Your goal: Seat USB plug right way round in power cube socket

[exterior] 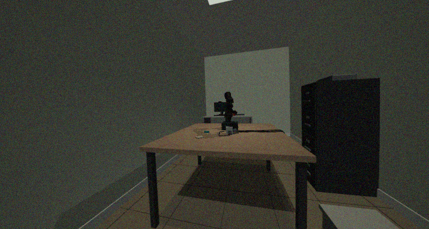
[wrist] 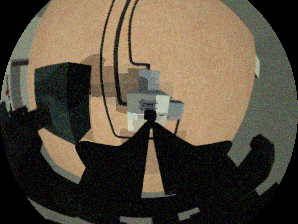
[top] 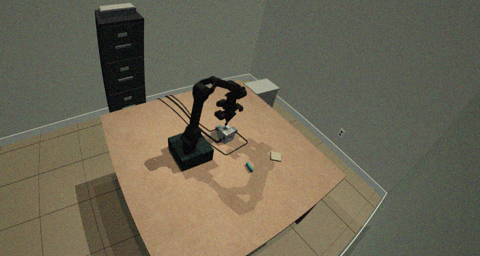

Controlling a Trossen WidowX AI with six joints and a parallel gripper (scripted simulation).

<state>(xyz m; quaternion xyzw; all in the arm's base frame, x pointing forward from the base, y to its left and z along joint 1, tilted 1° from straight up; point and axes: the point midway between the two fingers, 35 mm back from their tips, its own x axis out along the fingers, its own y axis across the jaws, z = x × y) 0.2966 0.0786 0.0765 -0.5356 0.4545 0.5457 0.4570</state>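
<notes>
My gripper tip is now 20 mm above the dark USB plug. Also, from my gripper tip: flat beige pad 210 mm ahead, 290 mm to the right, 130 mm below; then teal marker 290 mm to the right, 120 mm below.
</notes>
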